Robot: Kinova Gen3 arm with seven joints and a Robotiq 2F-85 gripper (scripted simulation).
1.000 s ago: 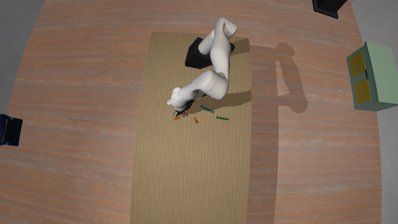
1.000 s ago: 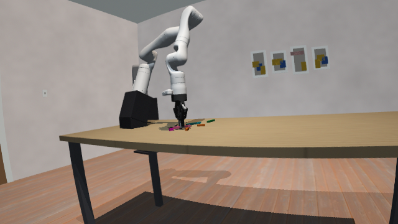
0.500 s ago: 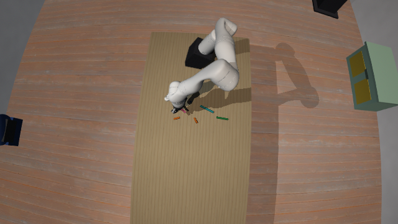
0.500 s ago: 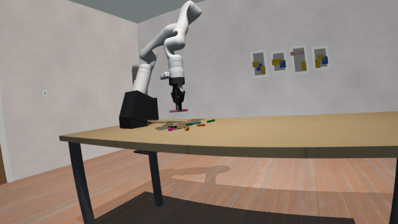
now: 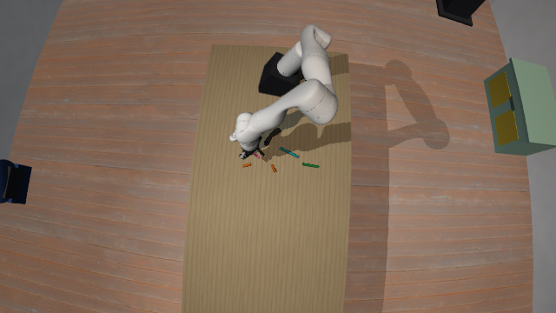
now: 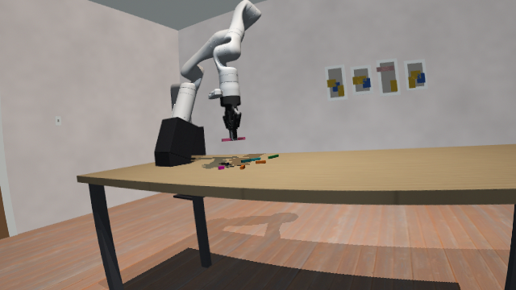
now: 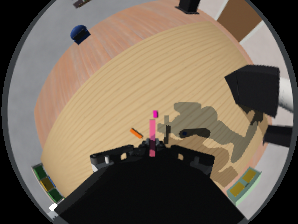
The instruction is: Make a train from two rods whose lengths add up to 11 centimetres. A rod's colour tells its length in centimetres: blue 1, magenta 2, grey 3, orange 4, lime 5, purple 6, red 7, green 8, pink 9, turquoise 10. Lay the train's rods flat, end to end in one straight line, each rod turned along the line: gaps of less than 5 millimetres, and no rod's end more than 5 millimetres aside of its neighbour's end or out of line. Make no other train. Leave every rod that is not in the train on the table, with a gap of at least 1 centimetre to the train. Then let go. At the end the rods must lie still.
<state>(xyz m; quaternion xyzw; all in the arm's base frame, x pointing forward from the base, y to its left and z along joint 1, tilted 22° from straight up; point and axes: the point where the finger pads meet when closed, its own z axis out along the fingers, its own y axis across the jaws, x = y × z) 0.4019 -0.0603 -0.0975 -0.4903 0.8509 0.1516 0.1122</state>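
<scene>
The pink rod lies 2 cm below my hand. From my hand the other things lie so: magenta rod 11 cm below, 5 cm to the right, 3 cm behind; turquoise rod 17 cm to the left, 11 cm below, 5 cm behind; blue rod 11 cm below, 8 cm behind, 5 cm to the left.
</scene>
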